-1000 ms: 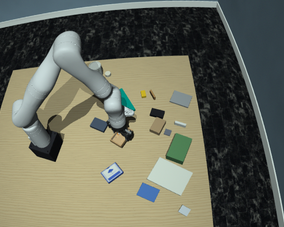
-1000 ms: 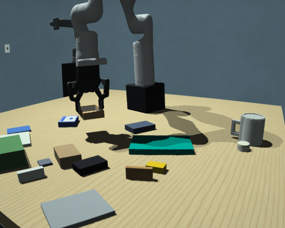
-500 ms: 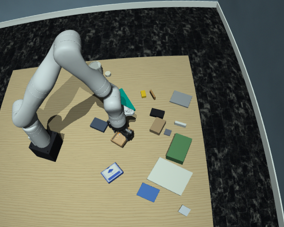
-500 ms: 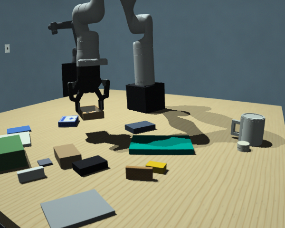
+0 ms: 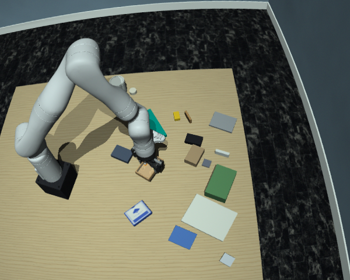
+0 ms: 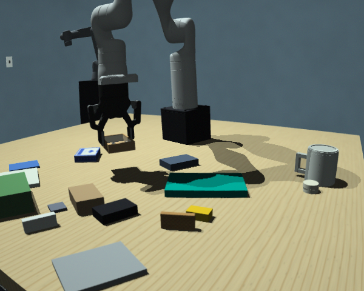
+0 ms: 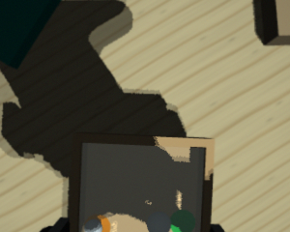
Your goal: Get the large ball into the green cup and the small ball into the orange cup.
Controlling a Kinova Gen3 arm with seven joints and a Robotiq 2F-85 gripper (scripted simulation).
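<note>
Right now my hand is 2 cm above the covered wooden puzzle. Also, from my hand: tan block (19 cm ahead, 6 cm to the left, 8 cm below); teal slab (24 cm to the left, 8 cm below); dark blue block (13 cm behind, 11 cm to the left, 8 cm below).
</note>
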